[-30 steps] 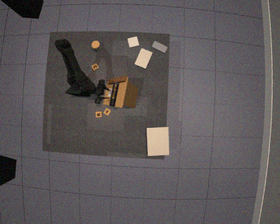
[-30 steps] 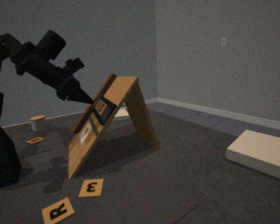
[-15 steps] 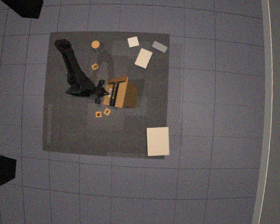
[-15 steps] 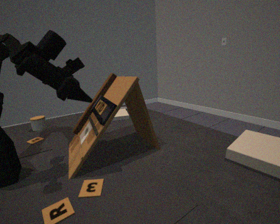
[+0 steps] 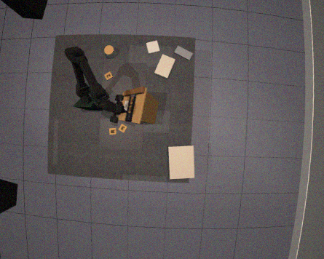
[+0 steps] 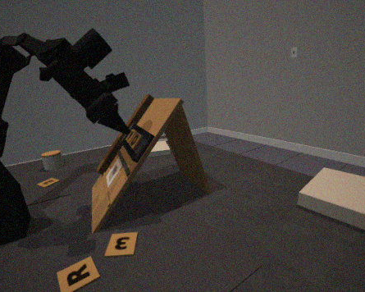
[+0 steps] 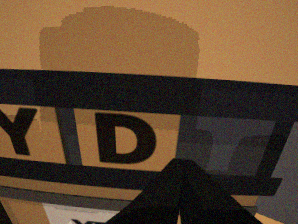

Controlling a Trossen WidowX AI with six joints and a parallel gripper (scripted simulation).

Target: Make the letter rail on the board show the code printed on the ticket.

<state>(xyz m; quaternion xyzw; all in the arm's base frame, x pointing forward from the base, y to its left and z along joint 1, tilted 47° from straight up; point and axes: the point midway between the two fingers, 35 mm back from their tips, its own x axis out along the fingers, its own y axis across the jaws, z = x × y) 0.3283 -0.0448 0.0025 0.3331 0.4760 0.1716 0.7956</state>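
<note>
Now: the letter tile d 3 cm to the left of my gripper tip, 3 cm below it and 2 cm ahead of it. From my gripper tip the other things lie so: white ticket 10 cm below, 6 cm to the left, 4 cm behind; then letter tile 19 cm below, 13 cm to the right, 7 cm behind; then cream slab 46 cm to the left, 20 cm ahead, 19 cm below.
</note>
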